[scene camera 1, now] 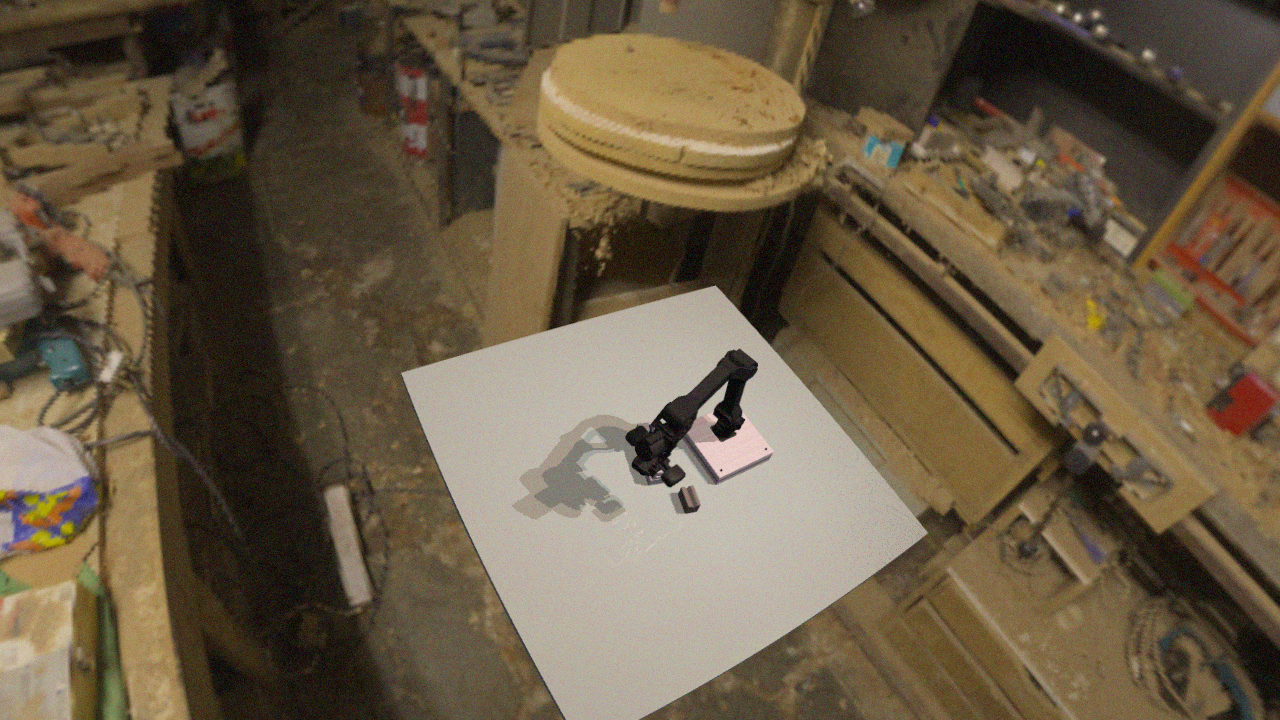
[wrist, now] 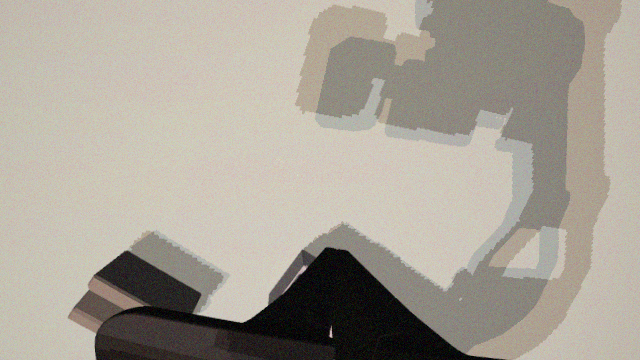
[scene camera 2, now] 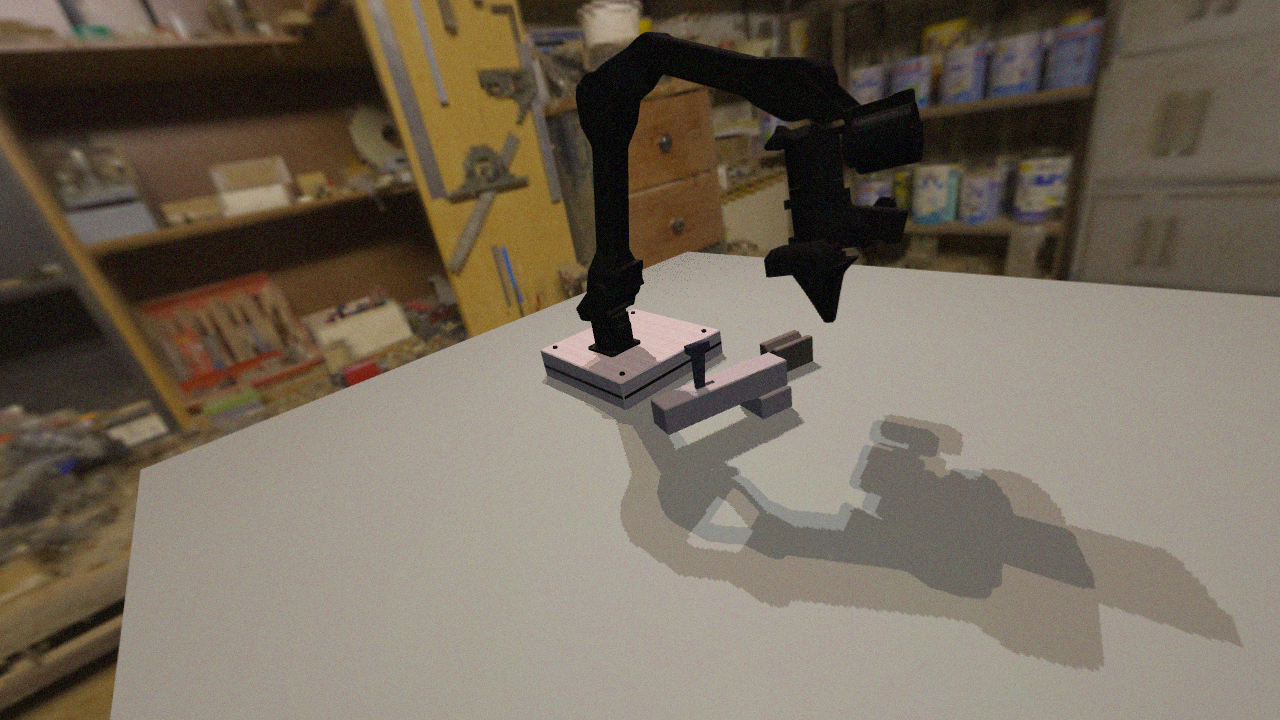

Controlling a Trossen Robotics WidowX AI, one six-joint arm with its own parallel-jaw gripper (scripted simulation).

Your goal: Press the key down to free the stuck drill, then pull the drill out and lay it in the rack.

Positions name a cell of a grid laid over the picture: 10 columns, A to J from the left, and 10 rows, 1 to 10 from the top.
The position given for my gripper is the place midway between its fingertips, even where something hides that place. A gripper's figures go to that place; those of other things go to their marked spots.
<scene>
My gripper (scene camera 2: G5) is 64 cm from the lens. A dark key (scene camera 2: F5) is 60 cm from the lens. A dark rack (scene camera 2: G5): 80 cm from the lens. A housing block (scene camera 2: F6): 67 cm from the lens. The marked spots on the dark rack and the housing block are 15 cm apart.
</scene>
